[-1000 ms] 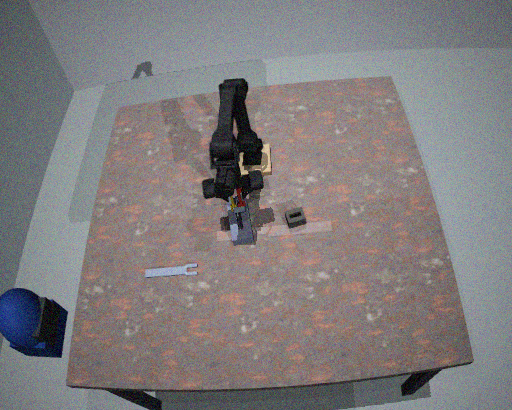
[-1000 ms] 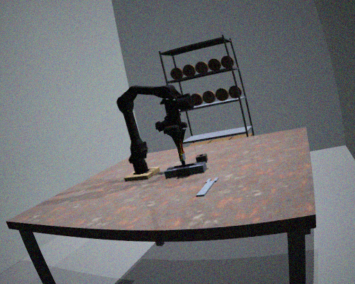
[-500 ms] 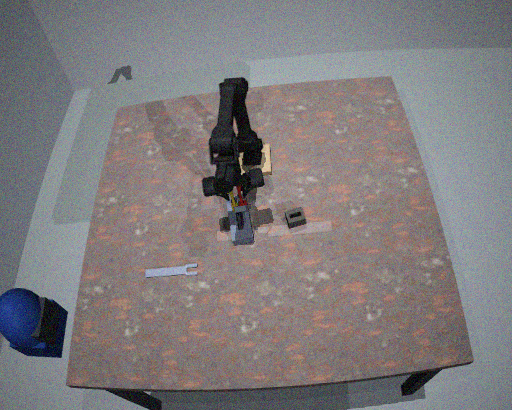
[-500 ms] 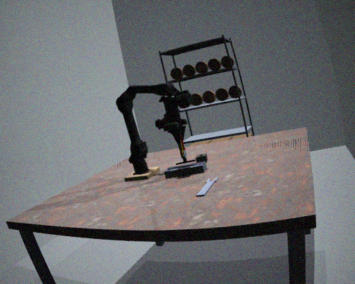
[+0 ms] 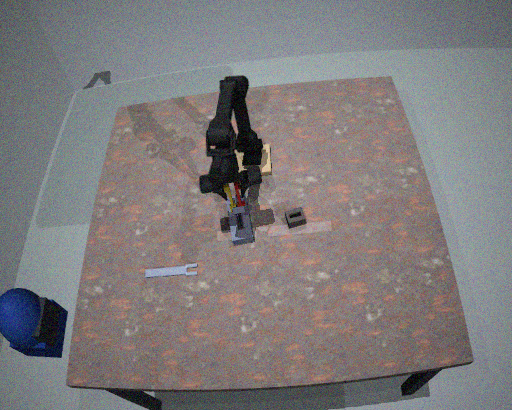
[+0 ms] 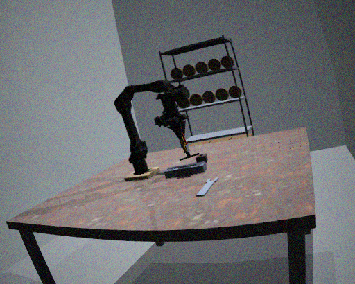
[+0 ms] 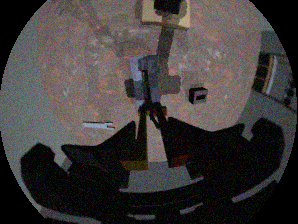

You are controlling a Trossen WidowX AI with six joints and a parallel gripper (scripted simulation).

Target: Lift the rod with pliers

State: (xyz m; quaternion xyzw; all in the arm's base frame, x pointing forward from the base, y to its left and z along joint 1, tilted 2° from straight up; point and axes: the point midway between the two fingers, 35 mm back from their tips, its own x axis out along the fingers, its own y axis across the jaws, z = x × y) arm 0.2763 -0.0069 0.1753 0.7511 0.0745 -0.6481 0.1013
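Now: the grey channel block 14 cm below my gripper tip, 1 cm to the right of it and 1 cm behind it. Also, from my gripper tip: flat grey forked bar: 20 cm to the right, 19 cm ahead, 16 cm below; small dark holster: 18 cm to the left, 15 cm below, 2 cm behind.
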